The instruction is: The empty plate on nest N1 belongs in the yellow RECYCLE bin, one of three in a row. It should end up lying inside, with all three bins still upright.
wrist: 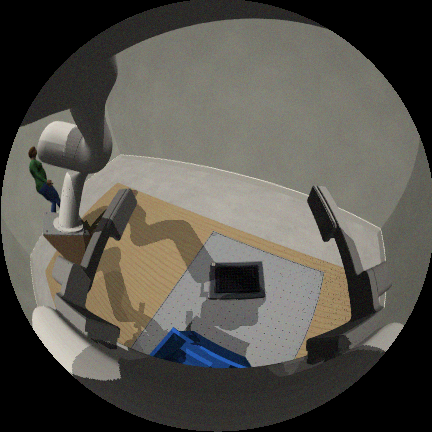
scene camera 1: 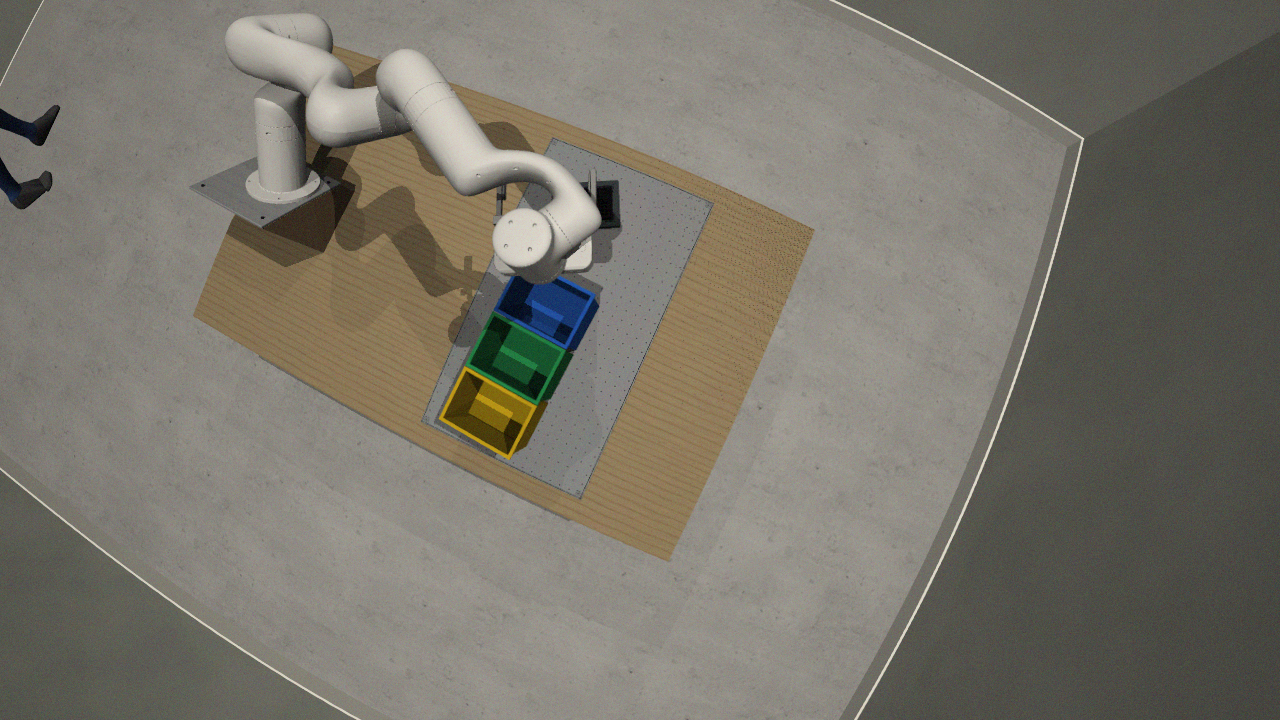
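Observation:
The dark plate (scene camera 1: 605,205) (wrist: 237,279) lies in the dark frame of its nest (wrist: 237,296); in the scene view the arm hides its left part. My gripper (scene camera 1: 546,183) (wrist: 222,195) is wide open and empty. It is tilted and stands above board height, its fingers pointing toward the plate's side of the board, one finger at each side of the wrist view. The yellow bin (scene camera 1: 492,407) stands upright at the lower end of the row of three. It looks empty and does not show in the wrist view.
The green bin (scene camera 1: 517,358) stands upright between the yellow bin and the blue bin (scene camera 1: 547,308) (wrist: 202,354). The blue bin is nearest the nest, partly under the wrist. All stand on the grey perforated board (scene camera 1: 635,295) (wrist: 285,320) on the wooden table (scene camera 1: 716,313) (wrist: 150,270).

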